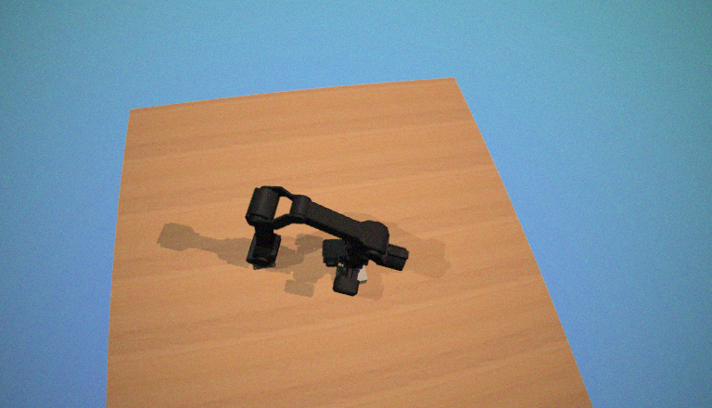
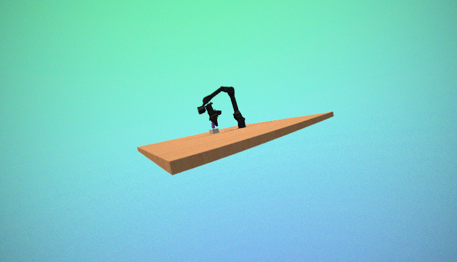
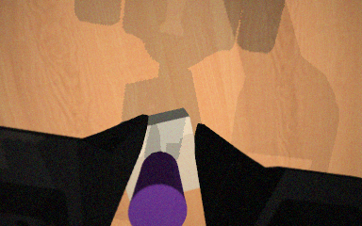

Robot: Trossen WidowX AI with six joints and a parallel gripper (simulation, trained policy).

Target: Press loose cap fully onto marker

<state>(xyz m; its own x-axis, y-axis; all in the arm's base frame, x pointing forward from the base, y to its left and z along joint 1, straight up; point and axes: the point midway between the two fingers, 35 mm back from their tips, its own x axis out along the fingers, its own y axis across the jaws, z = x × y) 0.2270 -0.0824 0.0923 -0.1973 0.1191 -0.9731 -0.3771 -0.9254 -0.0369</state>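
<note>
My gripper tip is 30 mm short of the purple cap, 20 mm to the left of it and 10 mm below it. Round my gripper tip: holder block 40 mm below, 30 mm ahead, 20 mm to the right.
</note>
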